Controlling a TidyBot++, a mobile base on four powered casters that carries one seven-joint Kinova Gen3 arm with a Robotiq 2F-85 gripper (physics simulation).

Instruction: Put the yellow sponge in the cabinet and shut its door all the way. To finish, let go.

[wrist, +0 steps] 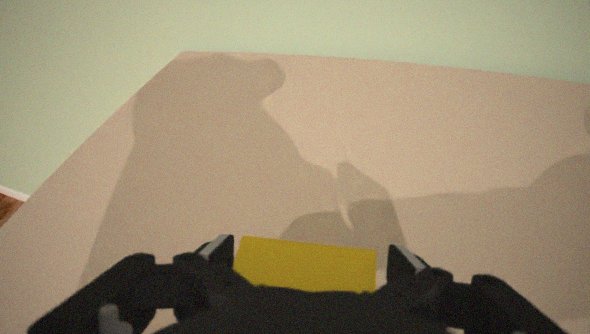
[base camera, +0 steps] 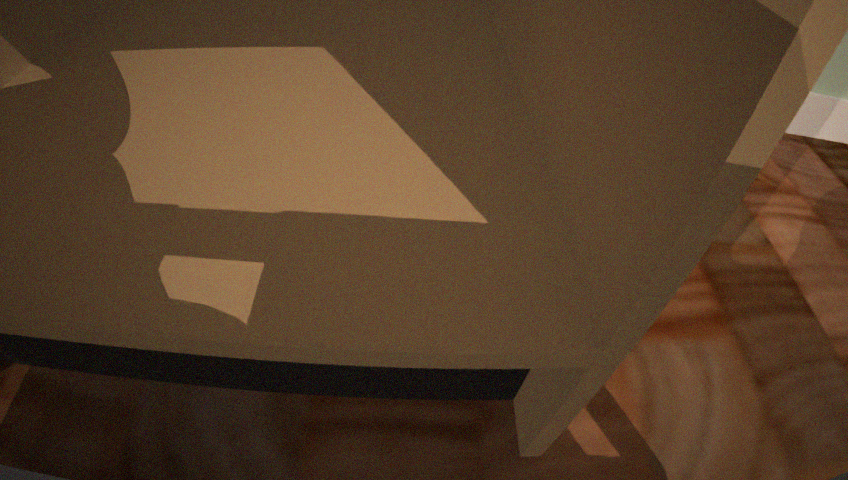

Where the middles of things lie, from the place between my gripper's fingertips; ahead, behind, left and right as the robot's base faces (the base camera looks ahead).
Right now my hand is 6 cm past the yellow sponge [wrist: 310, 267], 1 cm to the left of it and 1 cm below it.
